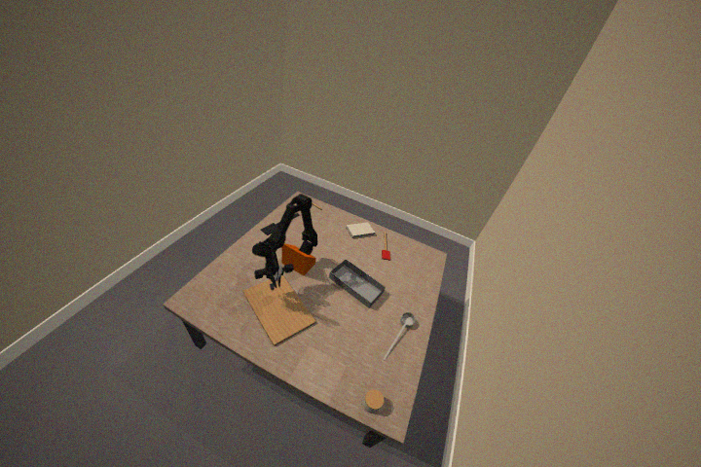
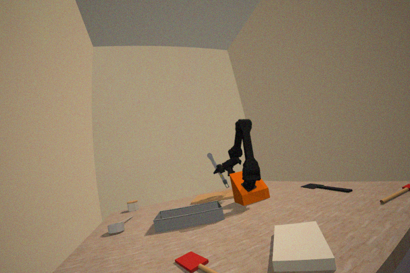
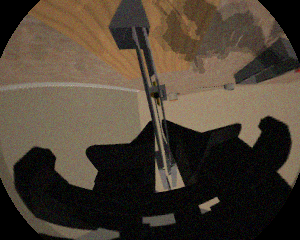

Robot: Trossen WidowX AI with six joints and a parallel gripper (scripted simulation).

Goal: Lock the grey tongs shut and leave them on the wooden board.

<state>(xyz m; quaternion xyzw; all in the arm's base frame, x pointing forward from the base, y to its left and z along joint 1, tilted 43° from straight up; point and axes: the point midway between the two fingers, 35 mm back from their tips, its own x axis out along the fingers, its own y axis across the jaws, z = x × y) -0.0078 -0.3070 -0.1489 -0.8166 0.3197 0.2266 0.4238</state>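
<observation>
Now: the wooden board 17 cm below my gripper tip. Also, from my gripper tip: black spatula (59 cm to the left, 34 cm behind, 17 cm below); round cork-topped jar (60 cm ahead, 26 cm to the right, 14 cm below); grey roasting tin (34 cm to the left, 33 cm ahead, 15 cm below).
</observation>
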